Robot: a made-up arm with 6 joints.
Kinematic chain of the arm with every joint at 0, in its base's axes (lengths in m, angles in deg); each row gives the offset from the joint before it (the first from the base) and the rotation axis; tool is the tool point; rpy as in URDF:
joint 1: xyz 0 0 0.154 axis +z
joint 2: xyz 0 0 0 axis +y
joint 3: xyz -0.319 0 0.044 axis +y
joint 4: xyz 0.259 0 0.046 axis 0.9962 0 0.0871
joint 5: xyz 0 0 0 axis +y
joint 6: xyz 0.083 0 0.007 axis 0.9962 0 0.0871
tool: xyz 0 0 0 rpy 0 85 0
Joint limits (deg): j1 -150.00..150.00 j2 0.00..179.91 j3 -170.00..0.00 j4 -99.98..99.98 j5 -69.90..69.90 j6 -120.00..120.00
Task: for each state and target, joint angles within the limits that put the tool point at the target. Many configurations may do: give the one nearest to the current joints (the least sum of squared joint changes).
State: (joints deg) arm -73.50 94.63 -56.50 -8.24 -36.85 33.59
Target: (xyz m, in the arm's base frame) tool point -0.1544 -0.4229 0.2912
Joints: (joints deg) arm -110.50 109.43 -65.90 -4.12 -36.06 33.59
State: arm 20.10 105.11 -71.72 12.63 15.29 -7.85
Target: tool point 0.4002 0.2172 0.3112
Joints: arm 27.94 107.75 -79.17 13.06 13.24 -7.85
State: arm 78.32 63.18 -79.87 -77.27 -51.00 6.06
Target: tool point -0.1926 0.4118 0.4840
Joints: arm 108.09 105.65 -99.83 -73.73 -43.84 6.06
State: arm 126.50 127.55 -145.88 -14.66 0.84 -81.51
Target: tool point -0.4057 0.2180 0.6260
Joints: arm 150.00 118.37 -143.30 -28.46 -20.91 -81.51
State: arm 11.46 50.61 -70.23 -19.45 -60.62 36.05
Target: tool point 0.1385 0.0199 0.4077
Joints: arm 0.27 47.35 -24.53 -16.45 -54.84 36.05
